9 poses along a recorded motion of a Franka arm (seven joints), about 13 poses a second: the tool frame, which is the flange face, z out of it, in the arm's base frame.
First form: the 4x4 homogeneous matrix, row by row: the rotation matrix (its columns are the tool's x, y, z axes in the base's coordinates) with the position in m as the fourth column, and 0 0 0 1 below. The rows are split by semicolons.
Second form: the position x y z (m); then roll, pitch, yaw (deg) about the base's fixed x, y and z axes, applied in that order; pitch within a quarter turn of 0, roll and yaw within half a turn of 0. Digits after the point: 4 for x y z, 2 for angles.
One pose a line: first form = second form
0.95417, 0.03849, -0.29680, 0.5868; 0.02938, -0.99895, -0.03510, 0.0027; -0.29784, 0.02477, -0.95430, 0.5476; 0, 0, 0, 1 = 0.5868, 0.0027, 0.5476, 178.51, 17.33, 1.76
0.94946, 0.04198, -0.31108, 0.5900; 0.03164, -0.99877, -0.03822, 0.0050; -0.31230, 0.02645, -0.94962, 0.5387; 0, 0, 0, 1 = 0.5900, 0.0050, 0.5387, 178.40, 18.20, 1.91
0.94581, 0.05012, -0.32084, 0.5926; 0.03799, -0.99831, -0.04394, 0.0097; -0.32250, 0.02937, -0.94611, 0.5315; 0, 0, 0, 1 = 0.5926, 0.0097, 0.5315, 178.22, 18.81, 2.30
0.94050, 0.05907, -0.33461, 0.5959; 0.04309, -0.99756, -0.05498, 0.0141; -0.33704, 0.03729, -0.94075, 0.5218; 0, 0, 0, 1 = 0.5959, 0.0141, 0.5218, 177.73, 19.70, 2.62
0.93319, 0.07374, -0.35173, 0.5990; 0.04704, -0.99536, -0.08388, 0.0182; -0.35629, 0.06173, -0.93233, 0.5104; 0, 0, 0, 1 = 0.5990, 0.0182, 0.5104, 176.21, 20.87, 2.89
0.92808, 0.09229, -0.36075, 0.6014; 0.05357, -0.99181, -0.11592, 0.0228; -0.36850, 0.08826, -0.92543, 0.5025; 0, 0, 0, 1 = 0.6014, 0.0228, 0.5025, 174.55, 21.62, 3.30
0.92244, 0.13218, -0.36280, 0.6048; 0.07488, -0.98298, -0.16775, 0.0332; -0.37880, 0.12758, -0.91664, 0.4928; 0, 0, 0, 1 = 0.6048, 0.0332, 0.4928, 172.08, 22.26, 4.64
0.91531, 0.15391, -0.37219, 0.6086; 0.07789, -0.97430, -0.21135, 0.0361; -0.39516, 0.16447, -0.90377, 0.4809; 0, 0, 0, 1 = 0.6086, 0.0361, 0.4809, 169.69, 23.28, 4.86
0.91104, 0.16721, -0.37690, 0.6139; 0.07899, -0.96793, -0.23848, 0.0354; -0.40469, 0.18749, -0.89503, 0.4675; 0, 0, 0, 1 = 0.6139, 0.0354, 0.4675, 168.17, 23.87, 4.96
